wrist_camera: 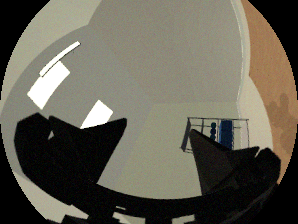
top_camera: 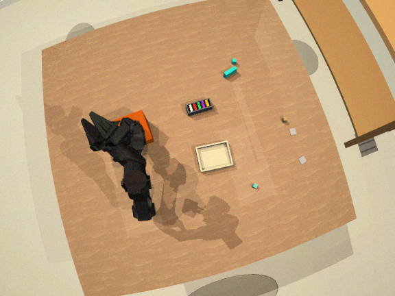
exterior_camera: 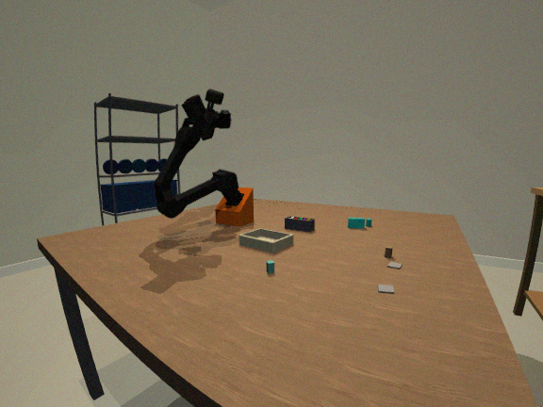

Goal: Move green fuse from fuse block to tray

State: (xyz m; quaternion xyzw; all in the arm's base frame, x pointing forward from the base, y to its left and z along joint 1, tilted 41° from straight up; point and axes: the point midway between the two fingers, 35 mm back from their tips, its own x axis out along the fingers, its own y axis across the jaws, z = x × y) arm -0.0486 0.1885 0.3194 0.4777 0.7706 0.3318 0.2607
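My gripper tip is now 340 mm short of the green fuse, 70 mm to the right of it and 460 mm above it. From my gripper tip the other things lie so: purple fuse 360 mm ahead, 70 mm to the left, 460 mm below; then yellow fuse 380 mm ahead, 70 mm to the left, 460 mm below; then red fuse 320 mm ahead, 70 mm to the left, 460 mm below.
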